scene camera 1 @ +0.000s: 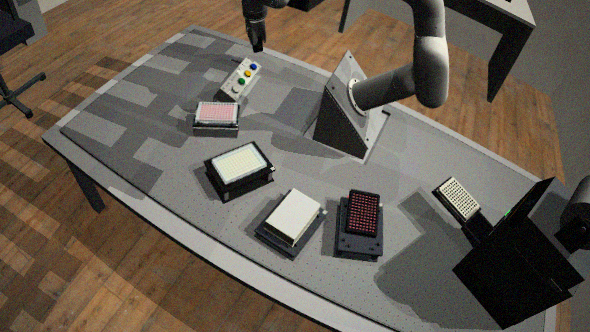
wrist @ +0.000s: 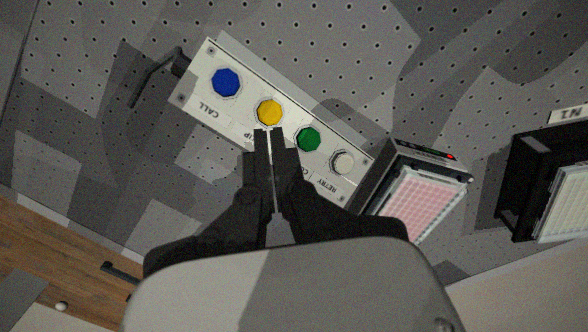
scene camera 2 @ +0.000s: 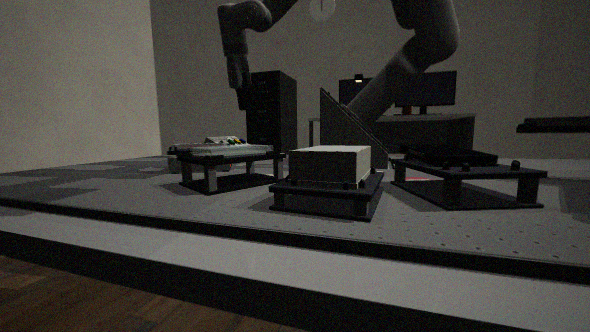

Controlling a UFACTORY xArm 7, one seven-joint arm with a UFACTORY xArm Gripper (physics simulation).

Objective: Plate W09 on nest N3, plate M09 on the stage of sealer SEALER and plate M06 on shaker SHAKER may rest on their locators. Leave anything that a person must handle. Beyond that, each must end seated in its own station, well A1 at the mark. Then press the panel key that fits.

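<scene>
My gripper (scene camera 1: pixel 257 49) (scene camera 2: pixel 242 106) (wrist: pixel 269 146) is shut and empty, above the key panel (scene camera 1: pixel 226 92) (wrist: pixel 192 95). In the wrist view its tips overlap the lower edge of the yellow SKIP key (wrist: pixel 269 111); blue CALL (wrist: pixel 226 82), green CONTINUE (wrist: pixel 308 139) and white RETRY (wrist: pixel 343 162) also show. A pink plate (scene camera 1: pixel 216 113) (wrist: pixel 420 200) lies on the shaker (scene camera 1: pixel 216 133). A dark plate with red wells (scene camera 1: pixel 363 212) lies toward one end of a dark nest (scene camera 1: pixel 359 247). A pale plate (scene camera 1: pixel 457 198) lies at the black sealer (scene camera 1: pixel 505 270). Small seating gaps cannot be judged.
A pale yellow plate (scene camera 1: pixel 240 162) (wrist: pixel 565 202) sits on the black nest (scene camera 1: pixel 240 189) (wrist: pixel 522 170) labelled N1. A tall white block (scene camera 1: pixel 292 215) (scene camera 2: pixel 332 164) stands on another low nest (scene camera 1: pixel 291 251) (scene camera 2: pixel 325 191). The arm's wedge base (scene camera 1: pixel 340 120) stands behind them. A bent dark rod (wrist: pixel 150 75) lies beside the panel.
</scene>
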